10 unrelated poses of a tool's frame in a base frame.
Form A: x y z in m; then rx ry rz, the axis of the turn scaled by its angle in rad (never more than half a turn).
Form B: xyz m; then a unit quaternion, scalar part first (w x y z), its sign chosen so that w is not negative. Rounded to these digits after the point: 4 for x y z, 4 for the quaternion.
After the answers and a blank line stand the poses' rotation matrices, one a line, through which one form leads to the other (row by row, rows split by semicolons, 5 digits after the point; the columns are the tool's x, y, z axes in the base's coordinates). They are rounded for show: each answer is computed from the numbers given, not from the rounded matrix.
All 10 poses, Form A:
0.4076 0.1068 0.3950 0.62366 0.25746 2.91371
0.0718 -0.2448 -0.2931 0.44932 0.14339 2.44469
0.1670 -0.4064 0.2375 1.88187 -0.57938 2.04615
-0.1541 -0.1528 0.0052 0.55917 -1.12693 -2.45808
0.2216 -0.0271 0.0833 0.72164 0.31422 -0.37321
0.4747 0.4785 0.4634 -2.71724 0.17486 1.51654
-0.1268 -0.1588 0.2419 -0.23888 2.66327 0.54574
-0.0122 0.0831 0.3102 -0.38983 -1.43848 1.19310
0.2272 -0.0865 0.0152 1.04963 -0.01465 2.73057
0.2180 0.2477 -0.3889 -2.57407 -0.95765 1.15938
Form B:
0.4076 0.1068 0.3950 0.0753 0.2079 0.0858 0.9715
0.0718 -0.2448 -0.2931 0.3202 0.1710 0.0546 0.9302
0.1670 -0.4064 0.2375 0.1504 0.6552 -0.2017 0.7124
-0.1541 -0.1528 0.0052 0.1890 0.1989 -0.4008 -0.8741
0.2216 -0.0271 0.0833 0.9066 0.3495 0.1522 -0.1808
0.4747 0.4785 0.4634 0.0124 -0.8718 0.0561 0.4865
-0.1268 -0.1588 0.2419 0.2048 -0.0857 0.9552 0.1957
-0.0122 0.0831 0.3102 0.5780 -0.1666 -0.6149 0.5100
0.2272 -0.0865 0.0152 0.1079 0.3567 -0.0050 0.9280
0.2180 0.2477 -0.3889 0.0801 -0.8607 -0.3202 0.3877

-0.90218 -0.11064 0.41693; 0.18204 -0.97392 0.13545; 0.39106 0.19810 0.89879
-0.73652 -0.57700 0.35301; 0.61431 -0.78903 -0.00797; 0.28313 0.21098 0.93559
-0.09629 -0.47855 0.87276; -0.05006 -0.87340 -0.48442; 0.99409 -0.09033 0.06014
-0.84947 0.17104 -0.49914; -0.48981 -0.60734 0.62548; -0.19616 0.77581 0.59970
0.88833 0.43416 0.14960; -0.22138 0.69032 -0.68880; -0.40232 0.57876 0.70935
0.52025 -0.10992 -0.84691; -0.08570 -0.99340 0.07628; -0.84970 0.03290 -0.52624
-0.90144 -0.24385 0.35770; -0.08351 0.90870 0.40902; -0.42478 0.33884 -0.83950
-0.27636 -0.38461 -0.88074; 0.79445 0.42427 -0.43456; 0.54081 -0.81980 0.18830
-0.72224 -0.20378 0.66094; 0.19668 -0.97667 -0.08621; 0.66309 0.06773 0.74547
0.49438 0.48905 -0.71862; 0.61333 -0.78209 -0.11029; -0.61597 -0.38622 -0.68660

